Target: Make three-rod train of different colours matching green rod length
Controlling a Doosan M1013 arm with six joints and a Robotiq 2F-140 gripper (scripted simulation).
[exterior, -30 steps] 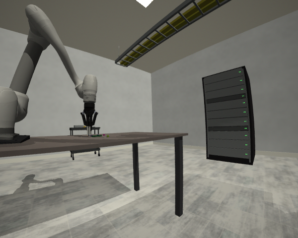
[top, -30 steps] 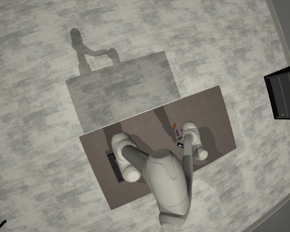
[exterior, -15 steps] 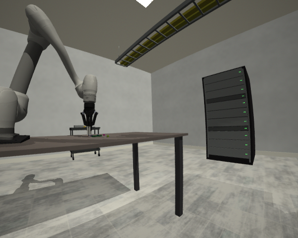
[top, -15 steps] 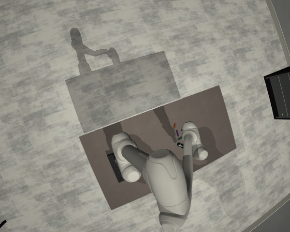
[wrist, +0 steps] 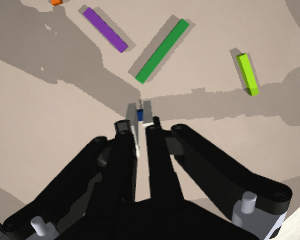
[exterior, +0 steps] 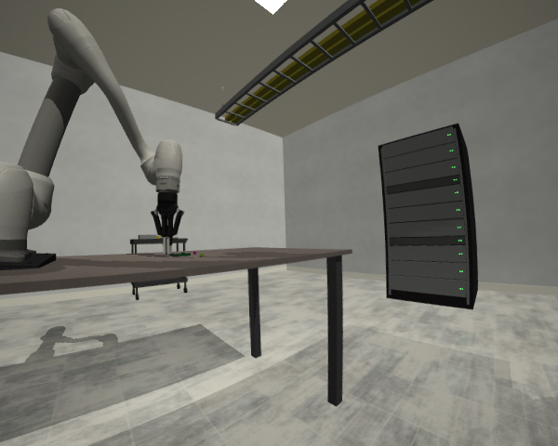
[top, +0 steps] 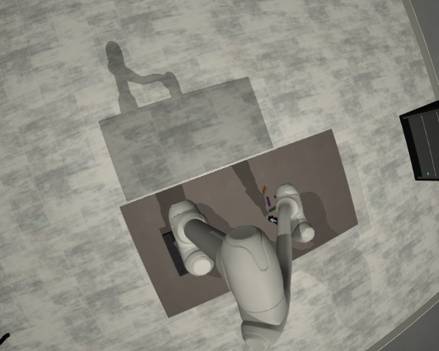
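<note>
The magenta rod is 150 mm ahead of my hand, 100 mm to the left of it and 40 mm below it. From my hand the other things lie so: lime rod (120 mm ahead, 60 mm to the right, 40 mm below); purple rod (90 mm to the left, 40 mm below, 40 mm ahead); green rod (60 mm ahead, 40 mm below, 30 mm to the left).
</note>
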